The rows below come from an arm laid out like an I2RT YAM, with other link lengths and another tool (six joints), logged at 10 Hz.
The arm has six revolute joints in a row. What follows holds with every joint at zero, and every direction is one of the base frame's. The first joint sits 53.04 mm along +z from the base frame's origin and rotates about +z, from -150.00 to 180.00 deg. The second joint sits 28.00 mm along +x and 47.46 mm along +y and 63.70 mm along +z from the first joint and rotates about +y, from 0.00 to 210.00 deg. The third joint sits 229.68 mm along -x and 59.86 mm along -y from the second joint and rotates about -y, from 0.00 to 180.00 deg. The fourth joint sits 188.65 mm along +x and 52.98 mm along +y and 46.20 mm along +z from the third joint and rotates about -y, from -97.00 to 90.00 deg. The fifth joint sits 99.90 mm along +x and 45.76 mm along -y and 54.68 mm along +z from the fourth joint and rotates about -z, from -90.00 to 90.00 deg. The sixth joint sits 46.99 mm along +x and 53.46 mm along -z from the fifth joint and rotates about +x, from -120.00 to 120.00 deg. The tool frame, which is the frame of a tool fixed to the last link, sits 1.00 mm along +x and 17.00 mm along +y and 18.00 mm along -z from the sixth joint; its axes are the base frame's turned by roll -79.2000, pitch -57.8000 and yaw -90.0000 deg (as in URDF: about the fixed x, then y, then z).
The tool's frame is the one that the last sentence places.
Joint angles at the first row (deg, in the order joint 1, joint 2, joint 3, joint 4, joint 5, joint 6):
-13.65, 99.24, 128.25, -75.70, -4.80, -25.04
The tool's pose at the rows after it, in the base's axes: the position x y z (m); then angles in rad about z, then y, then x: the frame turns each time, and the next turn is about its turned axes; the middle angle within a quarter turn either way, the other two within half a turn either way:
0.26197, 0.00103, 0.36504, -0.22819, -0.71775, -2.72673
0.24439, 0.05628, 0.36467, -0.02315, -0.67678, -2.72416
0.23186, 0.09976, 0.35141, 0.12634, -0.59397, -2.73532
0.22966, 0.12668, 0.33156, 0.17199, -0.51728, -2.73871
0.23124, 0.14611, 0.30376, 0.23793, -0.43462, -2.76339
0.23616, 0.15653, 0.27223, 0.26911, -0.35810, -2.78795
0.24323, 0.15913, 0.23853, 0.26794, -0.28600, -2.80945
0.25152, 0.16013, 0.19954, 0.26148, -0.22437, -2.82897
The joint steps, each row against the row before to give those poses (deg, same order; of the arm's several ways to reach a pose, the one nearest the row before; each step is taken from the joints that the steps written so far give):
12.22, -4.50, -0.03, -5.27, -0.39, 1.62
12.59, -1.01, 0.01, -3.19, 0.04, 0.96
10.29, 0.99, -2.13, -1.46, 0.83, 2.03
5.55, 1.31, -4.67, 1.92, 0.83, 3.11
3.46, 1.81, -6.27, 3.21, 0.00, 0.37
1.31, 1.93, -7.00, 4.35, 0.03, 0.07
-0.31, 2.23, -6.97, 4.92, 0.02, 0.15
-0.65, 3.14, -7.19, 6.64, 0.06, -0.02

